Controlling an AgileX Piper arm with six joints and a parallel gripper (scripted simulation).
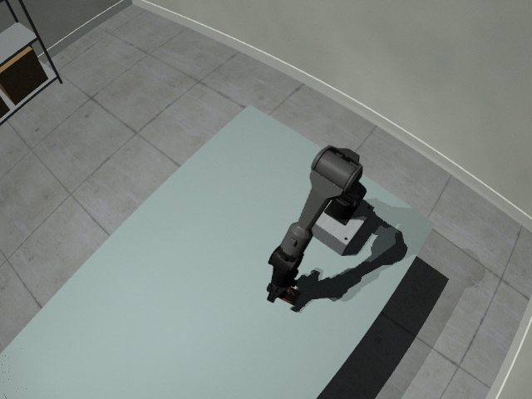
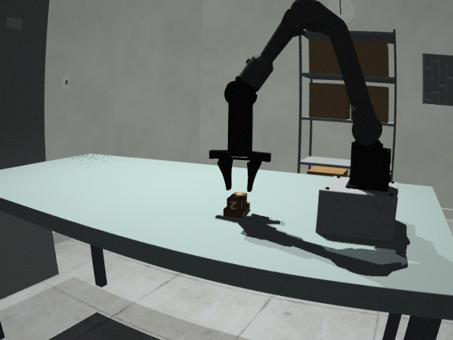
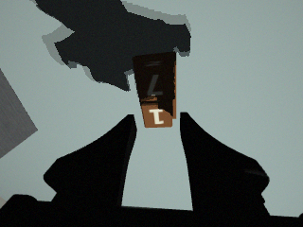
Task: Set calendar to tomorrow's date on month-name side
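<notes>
My hand is 20 mm to the right of the brown tray and 50 mm above it. The rest, counted from my hand: brown cube: 10 mm behind, 30 mm to the left, 30 mm below.
</notes>
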